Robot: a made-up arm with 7 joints. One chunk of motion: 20 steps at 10 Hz.
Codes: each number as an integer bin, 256 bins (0 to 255) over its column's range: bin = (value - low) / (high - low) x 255, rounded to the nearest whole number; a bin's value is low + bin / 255 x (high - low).
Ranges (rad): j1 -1.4..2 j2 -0.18..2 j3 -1.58..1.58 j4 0..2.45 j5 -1.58..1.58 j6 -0.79..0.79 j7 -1.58..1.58
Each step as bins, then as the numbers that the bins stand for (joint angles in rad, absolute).
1 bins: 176 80 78 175 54 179 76
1 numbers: 0.9467 0.5039 -0.6134 1.6814 -0.9108 0.3191 -0.6382
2 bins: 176 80 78 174 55 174 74
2 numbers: 0.9467 0.5039 -0.6134 1.6718 -0.8984 0.2881 -0.6630
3 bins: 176 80 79 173 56 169 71
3 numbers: 0.9467 0.5039 -0.6010 1.6622 -0.8860 0.2571 -0.7002
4 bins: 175 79 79 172 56 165 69
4 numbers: 0.9333 0.4954 -0.6010 1.6525 -0.8860 0.2324 -0.7249
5 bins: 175 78 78 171 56 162 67
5 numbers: 0.9333 0.4868 -0.6134 1.6429 -0.8860 0.2138 -0.7497
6 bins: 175 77 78 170 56 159 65
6 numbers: 0.9333 0.4783 -0.6134 1.6333 -0.8860 0.1952 -0.7745
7 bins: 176 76 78 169 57 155 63
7 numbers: 0.9467 0.4697 -0.6134 1.6237 -0.8736 0.1704 -0.7993
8 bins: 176 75 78 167 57 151 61
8 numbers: 0.9467 0.4612 -0.6134 1.6045 -0.8736 0.1456 -0.8241
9 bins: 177 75 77 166 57 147 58
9 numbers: 0.9600 0.4612 -0.6258 1.5949 -0.8736 0.1208 -0.8613
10 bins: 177 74 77 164 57 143 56
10 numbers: 0.9600 0.4526 -0.6258 1.5757 -0.8736 0.0960 -0.8860
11 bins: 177 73 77 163 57 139 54
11 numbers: 0.9600 0.4441 -0.6258 1.5661 -0.8736 0.0713 -0.9108
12 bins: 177 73 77 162 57 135 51
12 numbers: 0.9600 0.4441 -0.6258 1.5565 -0.8736 0.0465 -0.9480
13 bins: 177 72 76 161 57 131 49
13 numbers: 0.9600 0.4355 -0.6382 1.5469 -0.8736 0.0217 -0.9728
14 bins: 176 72 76 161 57 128 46
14 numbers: 0.9467 0.4355 -0.6382 1.5469 -0.8736 0.0031 -1.0100
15 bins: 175 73 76 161 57 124 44
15 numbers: 0.9333 0.4441 -0.6382 1.5469 -0.8736 -0.0217 -1.0347
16 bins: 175 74 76 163 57 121 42
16 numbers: 0.9333 0.4526 -0.6382 1.5661 -0.8736 -0.0403 -1.0595
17 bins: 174 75 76 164 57 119 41
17 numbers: 0.9200 0.4612 -0.6382 1.5757 -0.8736 -0.0527 -1.0719
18 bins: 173 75 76 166 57 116 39
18 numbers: 0.9067 0.4612 -0.6382 1.5949 -0.8736 -0.0713 -1.0967
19 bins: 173 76 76 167 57 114 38
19 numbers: 0.9067 0.4697 -0.6382 1.6045 -0.8736 -0.0836 -1.1091
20 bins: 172 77 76 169 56 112 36
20 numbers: 0.8933 0.4783 -0.6382 1.6237 -0.8860 -0.0960 -1.1339
